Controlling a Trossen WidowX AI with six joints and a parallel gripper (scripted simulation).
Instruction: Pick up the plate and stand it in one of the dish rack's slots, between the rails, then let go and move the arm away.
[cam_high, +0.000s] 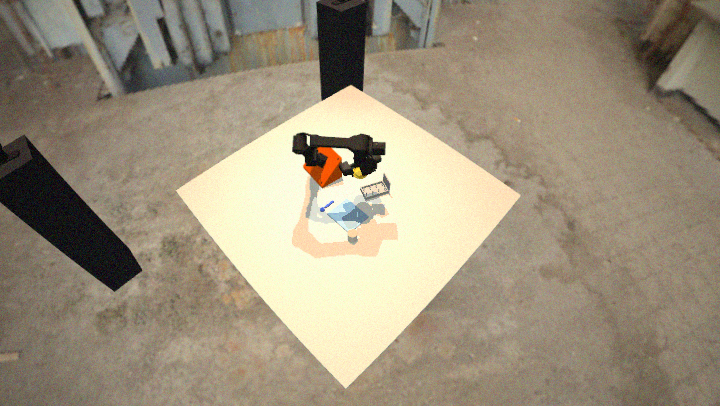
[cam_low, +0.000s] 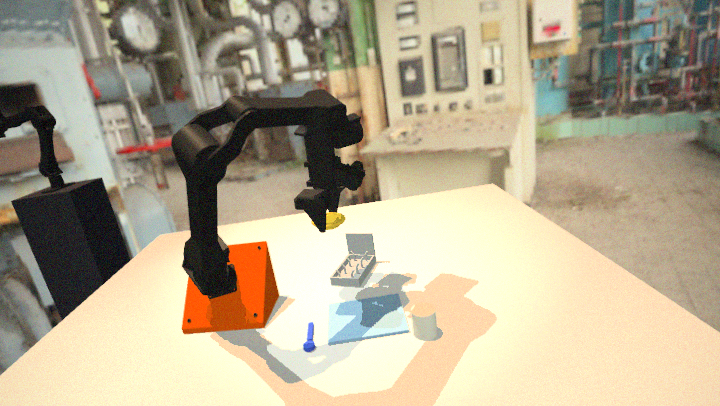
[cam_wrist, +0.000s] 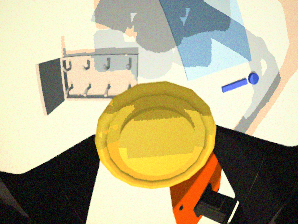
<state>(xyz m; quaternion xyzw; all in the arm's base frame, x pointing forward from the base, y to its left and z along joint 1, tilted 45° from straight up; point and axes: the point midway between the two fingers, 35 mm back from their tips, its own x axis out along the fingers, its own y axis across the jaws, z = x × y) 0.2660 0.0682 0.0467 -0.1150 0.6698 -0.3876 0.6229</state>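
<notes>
My gripper tip is 140 mm above the grey dish rack, 70 mm to the right of it and 40 mm short of it. Also, from my gripper tip: light blue mat 160 mm below, 130 mm to the right, 50 mm ahead; yellow plate 10 mm above; small blue piece 170 mm to the right, 160 mm below, 60 mm behind.
</notes>
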